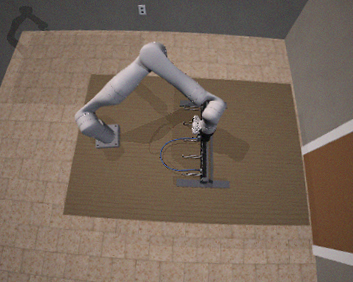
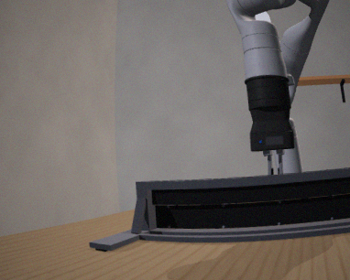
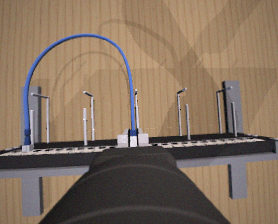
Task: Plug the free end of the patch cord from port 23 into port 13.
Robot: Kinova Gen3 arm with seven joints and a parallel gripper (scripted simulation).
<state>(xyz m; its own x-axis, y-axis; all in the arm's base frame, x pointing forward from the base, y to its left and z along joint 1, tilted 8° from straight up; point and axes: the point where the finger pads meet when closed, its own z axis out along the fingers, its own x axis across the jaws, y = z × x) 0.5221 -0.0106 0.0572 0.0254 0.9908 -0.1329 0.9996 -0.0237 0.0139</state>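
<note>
Right now my hand is 10 mm short of the free-end plug and 10 mm above it.
</note>
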